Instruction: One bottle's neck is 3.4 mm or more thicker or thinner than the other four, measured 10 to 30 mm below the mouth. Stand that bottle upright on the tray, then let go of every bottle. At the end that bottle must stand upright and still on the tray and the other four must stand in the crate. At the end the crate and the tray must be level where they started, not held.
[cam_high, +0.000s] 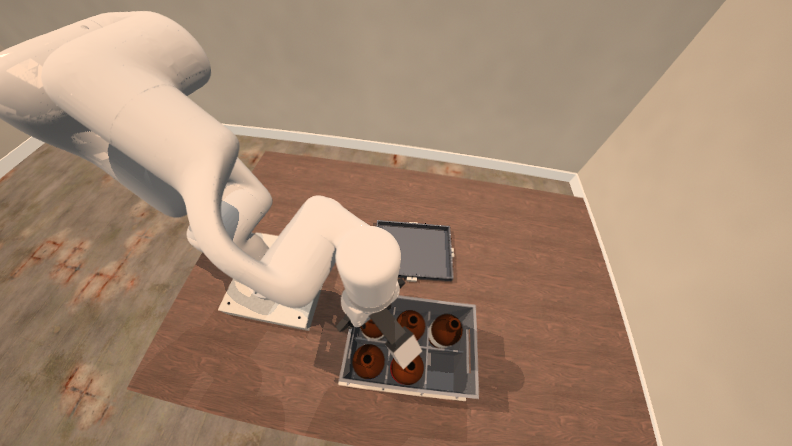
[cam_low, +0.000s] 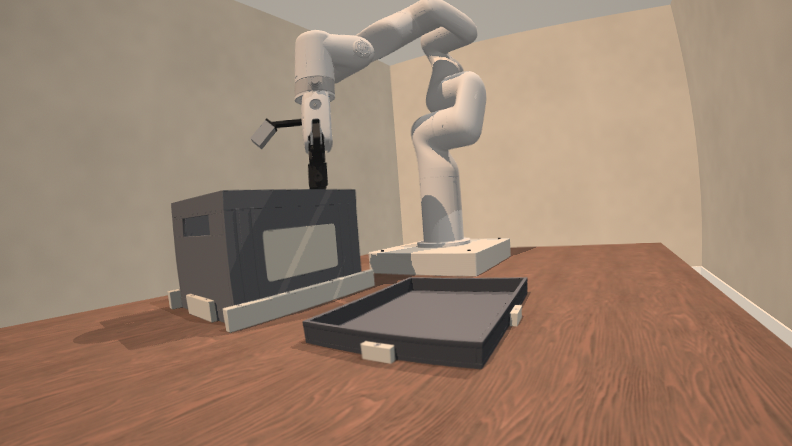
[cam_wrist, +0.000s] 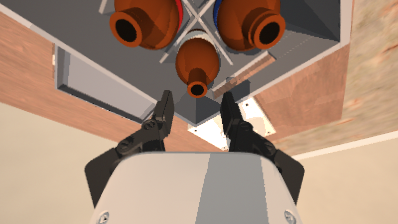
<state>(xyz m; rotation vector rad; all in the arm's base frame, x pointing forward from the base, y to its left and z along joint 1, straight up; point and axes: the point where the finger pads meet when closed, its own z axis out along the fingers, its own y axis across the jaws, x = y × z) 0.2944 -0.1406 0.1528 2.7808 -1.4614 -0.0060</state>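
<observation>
Right now the brown bottle is 110 mm below my hand, 90 mm ahead of it and 20 mm to the right of it. Also, from my hand: dark tray (230 mm to the left, 190 mm below, 130 mm ahead); then dark grey crate (110 mm below, 80 mm ahead, 60 mm to the right).
</observation>
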